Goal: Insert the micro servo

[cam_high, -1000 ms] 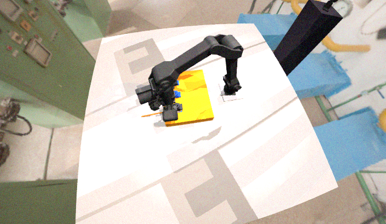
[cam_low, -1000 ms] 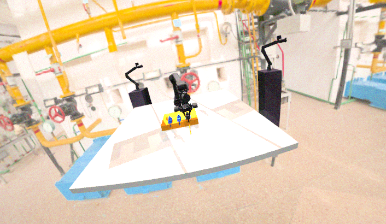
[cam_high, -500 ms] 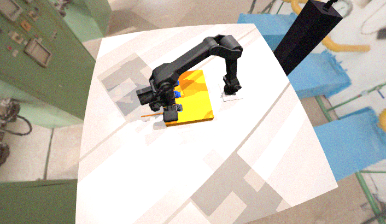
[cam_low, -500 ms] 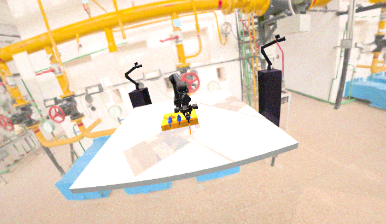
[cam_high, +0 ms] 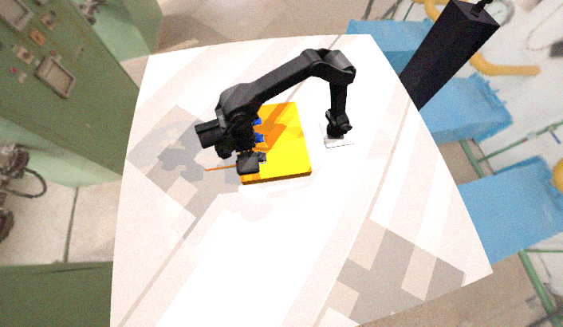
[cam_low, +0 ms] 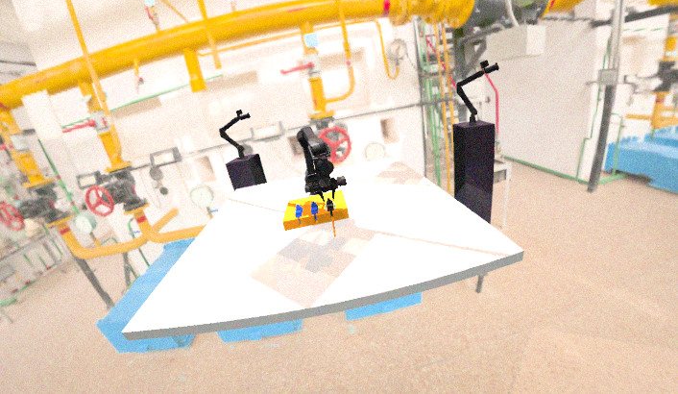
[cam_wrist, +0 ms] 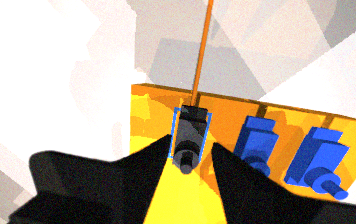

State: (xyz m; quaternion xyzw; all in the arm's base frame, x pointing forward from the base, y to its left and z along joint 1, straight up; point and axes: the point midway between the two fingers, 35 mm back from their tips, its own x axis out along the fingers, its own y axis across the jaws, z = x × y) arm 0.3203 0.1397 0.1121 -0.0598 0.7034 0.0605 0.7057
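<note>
The orange deck is 11 cm behind my gripper tip, 9 cm to the right of it and 6 cm below it.
</note>
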